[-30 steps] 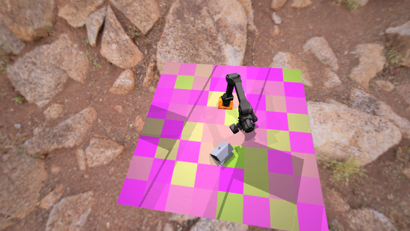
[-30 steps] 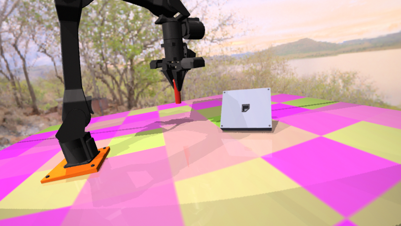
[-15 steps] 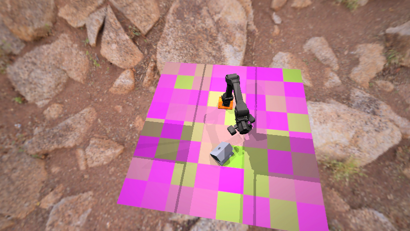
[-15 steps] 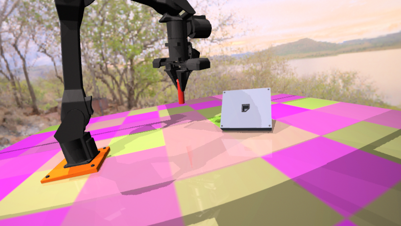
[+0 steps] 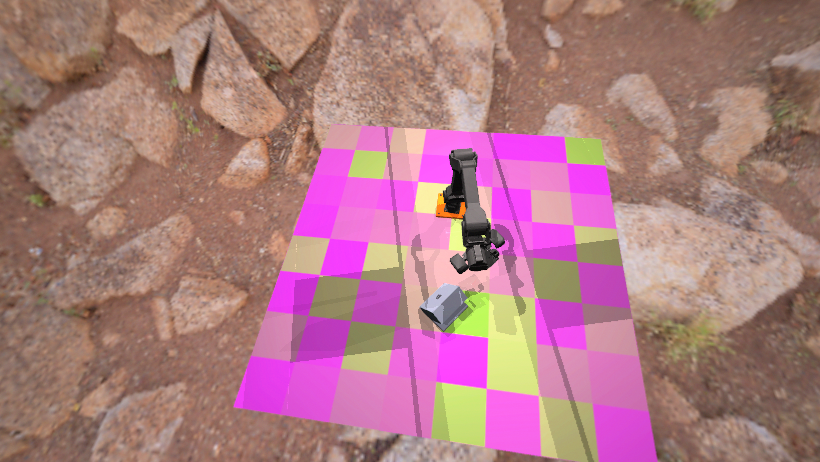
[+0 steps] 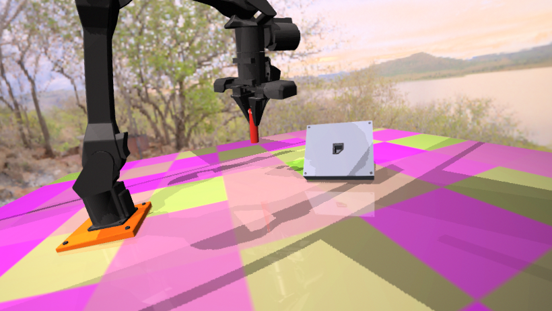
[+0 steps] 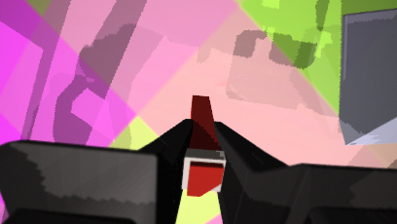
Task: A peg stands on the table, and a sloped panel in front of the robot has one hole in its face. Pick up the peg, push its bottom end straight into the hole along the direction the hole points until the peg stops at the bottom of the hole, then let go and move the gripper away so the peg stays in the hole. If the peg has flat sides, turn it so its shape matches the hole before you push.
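Now: the grey sloped panel 160 mm ahead of my gripper tip, 100 mm to the right of it and 70 mm below it. Round my gripper tip: red peg: 20 mm above.
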